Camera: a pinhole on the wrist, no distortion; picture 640 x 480 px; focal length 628.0 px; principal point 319.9 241.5 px. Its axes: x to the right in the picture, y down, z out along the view. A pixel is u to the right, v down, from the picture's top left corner.
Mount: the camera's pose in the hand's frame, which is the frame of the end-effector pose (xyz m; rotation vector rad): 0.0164 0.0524 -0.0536 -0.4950 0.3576 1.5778
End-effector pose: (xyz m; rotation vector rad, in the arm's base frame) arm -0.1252 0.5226 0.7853 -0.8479 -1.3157 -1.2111
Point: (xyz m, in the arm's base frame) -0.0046 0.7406 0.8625
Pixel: 276.4 167.3
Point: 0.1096 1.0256 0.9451
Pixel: 329.0 154.5
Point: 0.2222 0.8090 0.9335
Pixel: 596.0 124.0
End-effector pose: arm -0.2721 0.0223 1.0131 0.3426 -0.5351 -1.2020
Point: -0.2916 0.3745 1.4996
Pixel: 340.9 451.5
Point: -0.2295 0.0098 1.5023
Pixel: 283.4 38.8
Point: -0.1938 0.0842 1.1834
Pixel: 396.2 240.9
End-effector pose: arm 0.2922 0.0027 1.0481 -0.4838 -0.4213 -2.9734
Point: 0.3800 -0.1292 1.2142
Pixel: 350.2 283.8
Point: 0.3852 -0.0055 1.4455
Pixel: 61.9 148.9
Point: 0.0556 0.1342 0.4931
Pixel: behind the camera
